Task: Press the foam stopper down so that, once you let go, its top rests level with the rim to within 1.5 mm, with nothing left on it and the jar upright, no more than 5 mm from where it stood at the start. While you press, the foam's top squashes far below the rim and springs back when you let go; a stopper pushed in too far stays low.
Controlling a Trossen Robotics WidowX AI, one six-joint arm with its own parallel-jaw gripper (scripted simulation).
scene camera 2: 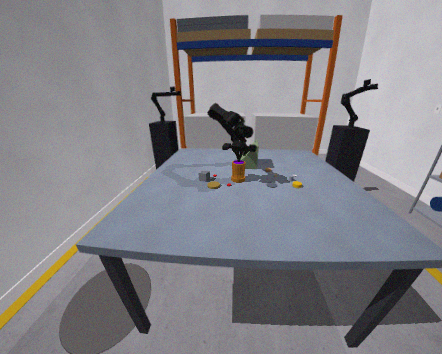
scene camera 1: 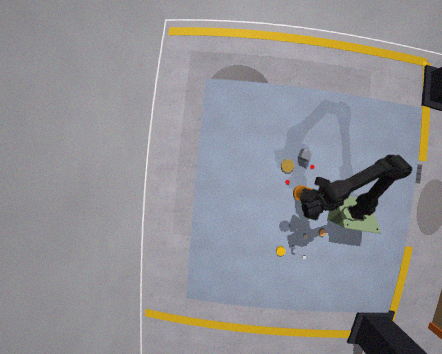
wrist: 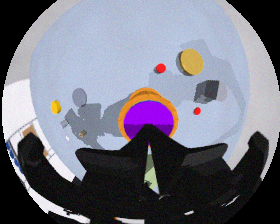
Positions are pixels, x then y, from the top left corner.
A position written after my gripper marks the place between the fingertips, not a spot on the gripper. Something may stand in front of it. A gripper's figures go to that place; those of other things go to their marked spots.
My gripper (wrist: 148,127) is 10 cm from the lens. A purple foam stopper (wrist: 145,112) is 9 cm from the lens.
